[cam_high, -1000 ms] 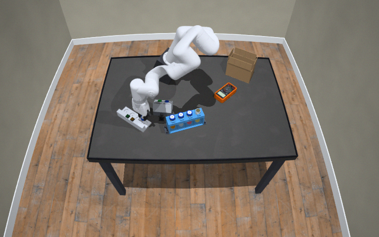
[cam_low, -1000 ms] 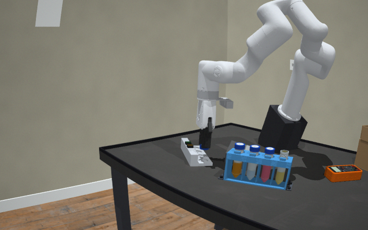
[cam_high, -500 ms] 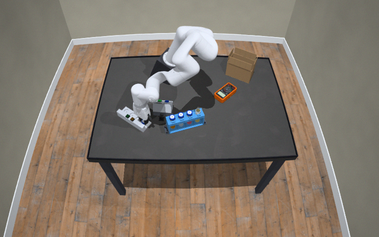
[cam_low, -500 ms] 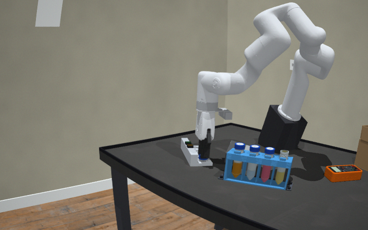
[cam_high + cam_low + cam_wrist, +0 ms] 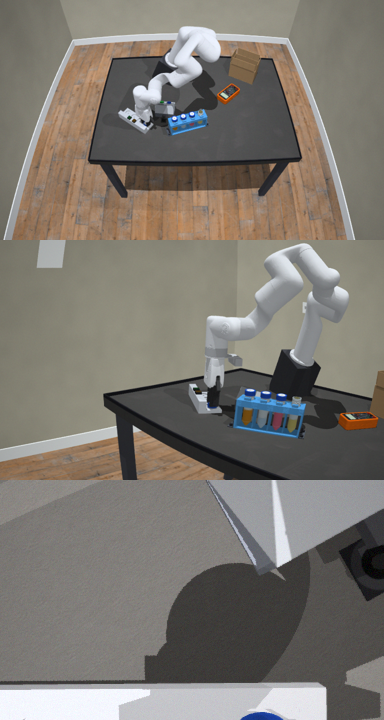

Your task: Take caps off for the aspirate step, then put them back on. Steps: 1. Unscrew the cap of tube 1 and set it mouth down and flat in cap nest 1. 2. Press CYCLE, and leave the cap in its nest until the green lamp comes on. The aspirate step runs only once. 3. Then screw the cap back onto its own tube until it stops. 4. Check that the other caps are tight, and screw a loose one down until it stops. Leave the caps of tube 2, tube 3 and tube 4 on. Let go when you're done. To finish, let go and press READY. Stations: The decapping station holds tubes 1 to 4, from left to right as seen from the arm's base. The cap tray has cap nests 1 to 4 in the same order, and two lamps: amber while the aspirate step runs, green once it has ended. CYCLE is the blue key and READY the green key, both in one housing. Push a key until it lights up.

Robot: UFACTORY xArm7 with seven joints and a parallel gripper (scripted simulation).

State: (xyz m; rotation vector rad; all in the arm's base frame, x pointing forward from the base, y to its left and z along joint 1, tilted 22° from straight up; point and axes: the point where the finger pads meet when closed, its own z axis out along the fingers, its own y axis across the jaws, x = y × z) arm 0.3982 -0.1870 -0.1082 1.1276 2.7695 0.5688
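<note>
Right now the cap 1 is 20 mm below my hand. Also, from my hand: grey key housing (130 mm to the left, 90 mm behind, 10 mm above).
</note>
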